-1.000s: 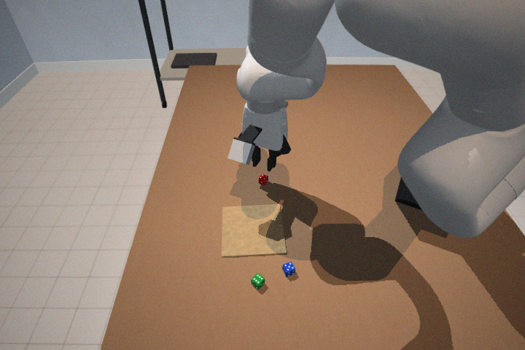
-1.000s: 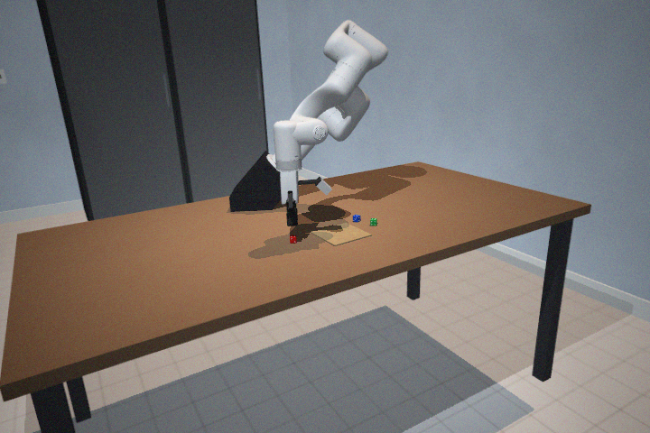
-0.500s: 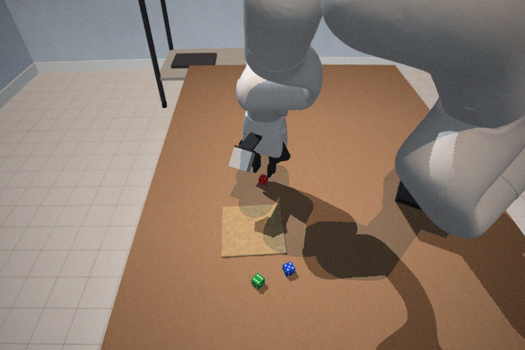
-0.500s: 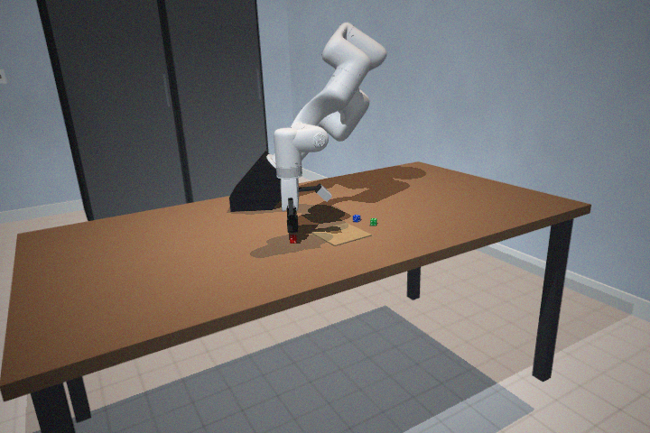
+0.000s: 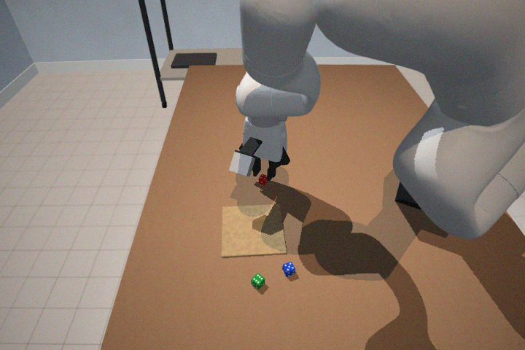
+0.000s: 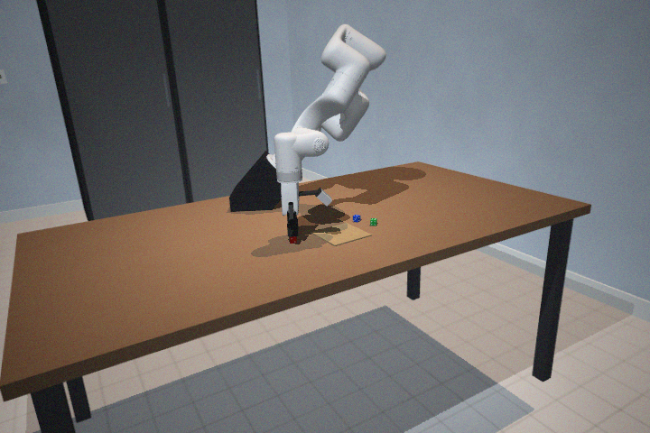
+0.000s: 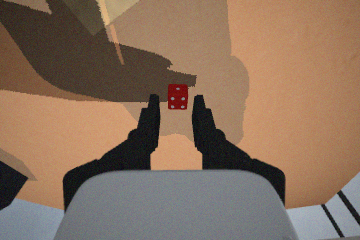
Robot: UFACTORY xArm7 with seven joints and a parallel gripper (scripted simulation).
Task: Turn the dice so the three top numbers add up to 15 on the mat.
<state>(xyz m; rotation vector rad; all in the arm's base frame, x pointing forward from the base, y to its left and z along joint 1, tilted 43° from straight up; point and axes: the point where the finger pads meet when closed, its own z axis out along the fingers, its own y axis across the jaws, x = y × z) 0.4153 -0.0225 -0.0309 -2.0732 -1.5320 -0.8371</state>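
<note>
The red die lies 4 cm below my hand. From my hand the other things lie so: blue die: 11 cm behind, 24 cm to the left, 4 cm below; tan mat: 1 cm behind, 16 cm to the left, 4 cm below; green die: 5 cm behind, 28 cm to the left, 4 cm below.
</note>
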